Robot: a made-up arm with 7 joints.
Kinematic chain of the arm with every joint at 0, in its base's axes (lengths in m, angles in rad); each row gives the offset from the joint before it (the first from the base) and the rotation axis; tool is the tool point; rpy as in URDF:
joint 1: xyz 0 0 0.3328 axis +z
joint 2: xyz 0 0 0 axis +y
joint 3: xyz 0 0 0.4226 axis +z
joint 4: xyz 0.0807 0 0 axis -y
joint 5: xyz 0.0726 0 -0.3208 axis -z
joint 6: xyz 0 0 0 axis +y
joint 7: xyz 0.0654 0 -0.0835 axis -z
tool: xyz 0 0 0 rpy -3.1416 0 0
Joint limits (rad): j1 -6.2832..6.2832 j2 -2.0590..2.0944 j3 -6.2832..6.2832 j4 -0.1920..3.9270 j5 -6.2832..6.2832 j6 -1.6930..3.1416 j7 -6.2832..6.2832
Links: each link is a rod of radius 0.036 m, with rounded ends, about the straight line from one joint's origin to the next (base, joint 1, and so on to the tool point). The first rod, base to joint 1, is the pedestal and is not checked.
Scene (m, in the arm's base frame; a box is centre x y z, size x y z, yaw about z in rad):
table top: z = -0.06
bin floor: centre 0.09 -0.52 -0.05 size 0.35 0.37 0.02 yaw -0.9
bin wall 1: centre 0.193 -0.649 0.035 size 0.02 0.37 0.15 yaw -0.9
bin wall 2: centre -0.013 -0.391 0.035 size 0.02 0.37 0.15 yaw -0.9
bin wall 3: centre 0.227 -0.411 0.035 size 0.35 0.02 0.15 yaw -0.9
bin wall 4: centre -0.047 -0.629 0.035 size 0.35 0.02 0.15 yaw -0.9
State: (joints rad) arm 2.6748 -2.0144 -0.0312 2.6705 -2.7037 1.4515 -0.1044
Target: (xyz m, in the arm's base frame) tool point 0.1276 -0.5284 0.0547
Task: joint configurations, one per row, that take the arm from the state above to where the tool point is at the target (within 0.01 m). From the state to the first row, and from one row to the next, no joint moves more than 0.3 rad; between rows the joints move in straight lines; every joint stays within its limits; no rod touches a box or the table.
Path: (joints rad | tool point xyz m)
1: 2.5174 -1.7701 0.0790 2.7857 -2.6686 1.6147 -0.0900 | 0.6945 -0.4591 0.2431
2: 2.3601 -1.5257 0.1893 2.9010 -2.6335 1.7780 -0.0756 | 0.6081 -0.5439 0.3950
3: 2.2027 -1.2814 0.2995 3.0162 -2.5985 1.9412 -0.0612 | 0.4992 -0.5803 0.5427
4: 2.0454 -1.0371 0.4097 3.1315 -2.5634 2.1045 -0.0468 | 0.3836 -0.5645 0.6781
5: 2.0316 -1.1207 0.1845 3.3304 -2.6681 2.2326 -0.0612 | 0.3747 -0.5886 0.5211
6: 2.0178 -1.2043 -0.0408 3.5292 -2.7728 2.3607 -0.0756 | 0.3167 -0.5912 0.3811
7: 2.0040 -1.2879 -0.2660 3.7281 -2.8775 2.4888 -0.0900 | 0.2268 -0.5698 0.2773
8: 1.9902 -1.3715 -0.4913 3.9270 -2.9822 2.6170 -0.1044 | 0.1276 -0.5284 0.2189
9: 1.9930 -1.4829 -0.4700 3.9270 -2.9480 2.3319 -0.1044 | 0.1277 -0.5314 0.1351
10: 1.9959 -1.5943 -0.4487 3.9270 -2.9137 2.0467 -0.1044 | 0.1276 -0.5284 0.0547

